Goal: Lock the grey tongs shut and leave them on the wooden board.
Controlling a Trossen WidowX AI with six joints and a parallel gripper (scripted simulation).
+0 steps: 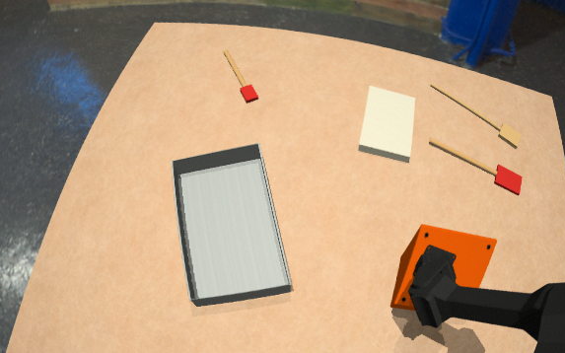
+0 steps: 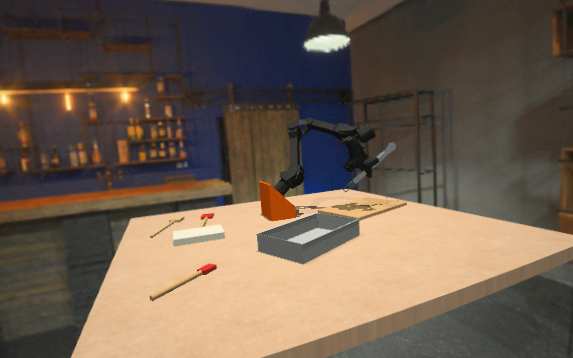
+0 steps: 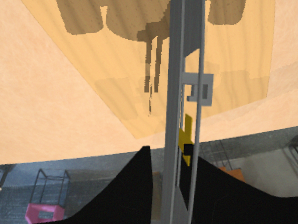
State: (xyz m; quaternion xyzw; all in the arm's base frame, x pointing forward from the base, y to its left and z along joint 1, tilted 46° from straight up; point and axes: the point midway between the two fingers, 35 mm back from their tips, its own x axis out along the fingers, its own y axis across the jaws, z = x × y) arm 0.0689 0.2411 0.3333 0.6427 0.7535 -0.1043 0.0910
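Right now the yellow piece is 4 cm to the right of my gripper tip and 2 cm above it. Round my gripper tip: grey roasting tin: 34 cm ahead, 40 cm to the right, 12 cm below; cream block: 11 cm ahead, 77 cm to the right, 14 cm below; wooden board: 2 cm behind, 3 cm to the right, 14 cm below.
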